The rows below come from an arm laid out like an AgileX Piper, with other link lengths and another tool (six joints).
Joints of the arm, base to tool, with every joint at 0 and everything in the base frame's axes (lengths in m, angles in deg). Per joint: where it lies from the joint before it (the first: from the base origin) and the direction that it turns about. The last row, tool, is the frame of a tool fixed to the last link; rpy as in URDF.
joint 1: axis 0 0 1 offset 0 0 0.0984
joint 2: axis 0 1 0 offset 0 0 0
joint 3: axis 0 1 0 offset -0.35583 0 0.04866
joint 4: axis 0.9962 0 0.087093 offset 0.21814 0 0.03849
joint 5: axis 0 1 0 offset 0 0 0
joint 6: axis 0.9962 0 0.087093 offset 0.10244 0 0.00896
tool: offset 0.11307 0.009 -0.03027 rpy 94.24 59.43 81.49
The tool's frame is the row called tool.
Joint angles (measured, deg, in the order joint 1, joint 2, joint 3, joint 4, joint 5, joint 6), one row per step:
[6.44 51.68 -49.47 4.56 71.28 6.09]
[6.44 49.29 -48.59 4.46 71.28 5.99]
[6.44 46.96 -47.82 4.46 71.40 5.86]
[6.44 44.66 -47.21 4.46 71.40 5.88]
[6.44 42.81 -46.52 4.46 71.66 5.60]
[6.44 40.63 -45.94 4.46 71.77 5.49]
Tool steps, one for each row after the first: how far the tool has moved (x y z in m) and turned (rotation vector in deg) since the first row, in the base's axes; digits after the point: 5 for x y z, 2 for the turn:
[-0.00799 -0.00134 -0.00100 0.03 -1.52 0.09]
[-0.01587 -0.00231 -0.00201 0.14 -2.97 0.21]
[-0.02263 -0.00306 -0.00252 0.34 -4.65 0.19]
[-0.02949 -0.00402 -0.00447 0.32 -5.58 0.47]
[-0.03608 -0.00483 -0.00569 0.44 -7.07 0.57]

